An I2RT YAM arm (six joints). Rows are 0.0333 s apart.
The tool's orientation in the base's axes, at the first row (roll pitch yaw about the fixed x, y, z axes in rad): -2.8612, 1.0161, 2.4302
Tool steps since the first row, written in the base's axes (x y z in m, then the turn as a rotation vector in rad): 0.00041, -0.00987, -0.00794, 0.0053, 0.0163, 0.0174; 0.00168, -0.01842, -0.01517, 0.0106, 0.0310, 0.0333; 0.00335, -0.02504, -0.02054, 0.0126, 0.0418, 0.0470; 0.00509, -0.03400, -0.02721, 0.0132, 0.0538, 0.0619
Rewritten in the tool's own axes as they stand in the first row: 0.00319, -0.00418, 0.01153, -0.0113, 0.0111, -0.0186; 0.00589, -0.00701, 0.02210, -0.0219, 0.0215, -0.0352; 0.00751, -0.00869, 0.03047, -0.0306, 0.0273, -0.0493; 0.00941, -0.01146, 0.04126, -0.0394, 0.0325, -0.0655
